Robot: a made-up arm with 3 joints.
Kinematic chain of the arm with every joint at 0, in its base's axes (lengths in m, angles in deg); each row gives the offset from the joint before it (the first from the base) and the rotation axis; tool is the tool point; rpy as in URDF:
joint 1: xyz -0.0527 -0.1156 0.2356 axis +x
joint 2: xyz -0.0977 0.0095 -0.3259 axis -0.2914 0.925 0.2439
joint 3: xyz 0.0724 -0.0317 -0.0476 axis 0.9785 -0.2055 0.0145
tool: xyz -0.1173 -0.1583 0.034 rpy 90 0 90
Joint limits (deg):
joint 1: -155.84..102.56
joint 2: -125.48..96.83
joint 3: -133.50..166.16
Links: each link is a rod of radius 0.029 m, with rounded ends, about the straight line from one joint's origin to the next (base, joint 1, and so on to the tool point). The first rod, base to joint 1, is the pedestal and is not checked.
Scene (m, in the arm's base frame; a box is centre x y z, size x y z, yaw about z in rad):
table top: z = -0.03
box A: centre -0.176 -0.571 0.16 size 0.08 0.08 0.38 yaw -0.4
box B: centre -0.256 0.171 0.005 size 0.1 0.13 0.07 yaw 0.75
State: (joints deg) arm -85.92 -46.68 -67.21
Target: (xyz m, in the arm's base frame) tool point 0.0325 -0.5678 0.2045
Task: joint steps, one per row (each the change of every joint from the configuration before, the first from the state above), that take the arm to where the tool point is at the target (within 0.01 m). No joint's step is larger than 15 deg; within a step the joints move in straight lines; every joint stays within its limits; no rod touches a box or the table.
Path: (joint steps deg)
1: -6.73 -11.26 14.45
2: -6.72 -11.25 14.46
3: -6.73 -11.26 14.45
4: -6.72 -11.26 14.45
5: -6.73 -11.26 14.46
6: -6.73 -11.25 14.45
7: -6.72 -11.26 14.46
8: 13.73 11.30 7.89
9: 13.73 11.31 7.90
10: 13.74 11.30 7.89
11: 13.73 11.31 7.90

